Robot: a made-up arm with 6 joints.
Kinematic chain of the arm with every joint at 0, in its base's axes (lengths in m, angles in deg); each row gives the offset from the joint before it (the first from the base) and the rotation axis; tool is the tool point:
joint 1: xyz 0 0 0.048 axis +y
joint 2: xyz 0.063 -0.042 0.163 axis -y
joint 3: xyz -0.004 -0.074 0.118 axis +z
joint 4: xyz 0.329 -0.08 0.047 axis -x
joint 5: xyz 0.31 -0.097 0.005 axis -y
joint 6: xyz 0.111 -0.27 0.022 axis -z
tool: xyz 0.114 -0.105 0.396
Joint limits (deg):
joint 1: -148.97..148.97
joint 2: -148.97..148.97
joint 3: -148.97..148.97
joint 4: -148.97..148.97
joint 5: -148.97..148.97
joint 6: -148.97..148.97
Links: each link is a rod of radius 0.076 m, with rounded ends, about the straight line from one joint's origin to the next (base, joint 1, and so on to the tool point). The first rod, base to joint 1, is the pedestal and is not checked.
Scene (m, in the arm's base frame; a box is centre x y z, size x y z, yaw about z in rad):
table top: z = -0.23
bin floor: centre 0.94 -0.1 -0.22 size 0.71 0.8 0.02 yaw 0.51
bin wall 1: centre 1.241 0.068 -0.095 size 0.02 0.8 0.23 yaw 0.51
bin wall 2: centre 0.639 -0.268 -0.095 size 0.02 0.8 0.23 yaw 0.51
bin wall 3: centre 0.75 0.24 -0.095 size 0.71 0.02 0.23 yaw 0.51
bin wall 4: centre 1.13 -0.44 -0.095 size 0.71 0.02 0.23 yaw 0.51
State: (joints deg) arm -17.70 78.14 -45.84 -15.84 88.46 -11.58
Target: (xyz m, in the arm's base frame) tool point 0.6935 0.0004 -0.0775
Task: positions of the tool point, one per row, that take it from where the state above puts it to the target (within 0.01 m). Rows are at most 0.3 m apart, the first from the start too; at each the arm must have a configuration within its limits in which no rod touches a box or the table.
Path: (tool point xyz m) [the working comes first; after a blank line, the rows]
Joints at the target: 52.99 84.96 9.14 -71.06 148.97 66.48
Straight joint move there: touches bin wall 2.

1: -0.0737 -0.6953 0.0215
2: 0.1244 -0.6622 0.1120
3: 0.3225 -0.5707 0.1860
4: 0.4979 -0.4198 0.2284
5: 0.6272 -0.2221 0.2332
6: 0.6935 0.0004 0.2058
7: 0.6935 0.0004 -0.0775

